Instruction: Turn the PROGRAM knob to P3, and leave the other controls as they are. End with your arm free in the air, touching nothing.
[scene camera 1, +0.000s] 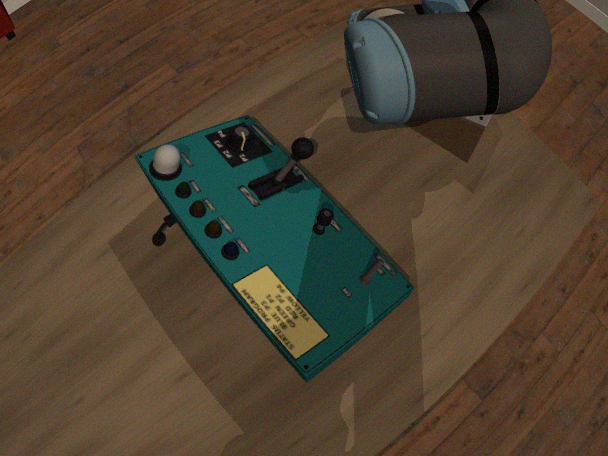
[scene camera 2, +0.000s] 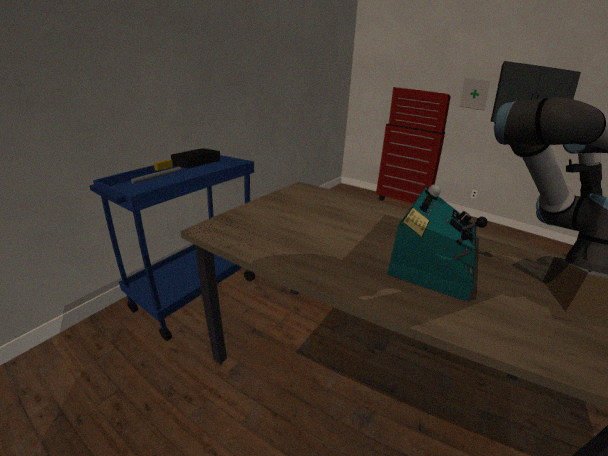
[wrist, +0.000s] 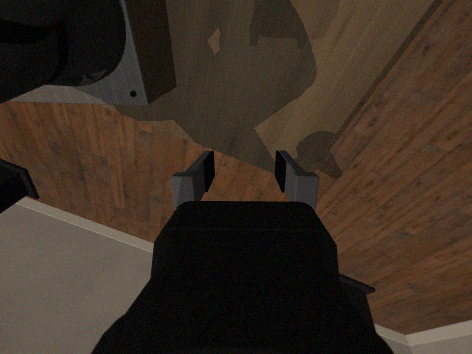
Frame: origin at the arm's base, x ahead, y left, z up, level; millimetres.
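Seen in the pictures: gripper, fingertip midpoint: (wrist: 244, 163); arm's base at its link origin: (scene camera 2: 589, 266) (wrist: 52, 9).
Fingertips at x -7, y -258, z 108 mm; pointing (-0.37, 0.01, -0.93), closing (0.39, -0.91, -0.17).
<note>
Offsets run from my fingertips to a thing's top centre. "*": to the spot under its first point.
The teal control panel (scene camera 1: 280, 235) (scene camera 2: 430, 260) stands on the table. Its PROGRAM knob {dx +456, dy +99, dz -100 mm} (scene camera 1: 242, 134) sits on a black plate at the panel's upper left end in scene camera 1. The knob's yellow pointer line {* dx +460, dy +120, dz -113 mm} (scene camera 1: 243, 142) points toward the P1 mark; P2, P3 and P4 are printed farther round. In scene camera 2 the knob is too small to read. My gripper (wrist: 244, 163) is open and empty, in the air over the table's edge and the floor in the wrist view. The panel does not show in the wrist view. The gripper is apart from the panel.
A ball-topped lever {dx +390, dy +215, dz -64 mm} (scene camera 1: 302, 148) (scene camera 2: 481, 222) stands up near the knob. The panel also bears a white dome {* dx +607, dy +115, dz -29 mm} (scene camera 1: 166, 159), a small black joystick {dx +442, dy +339, dz -93 mm} (scene camera 1: 325, 217), a grey toggle lever {dx +423, dy +458, dz -100 mm} (scene camera 1: 371, 271) and a yellow label {* dx +591, dy +436, dz -71 mm} (scene camera 1: 281, 312). A blue cart (scene camera 2: 195, 186) stands beyond the table.
</note>
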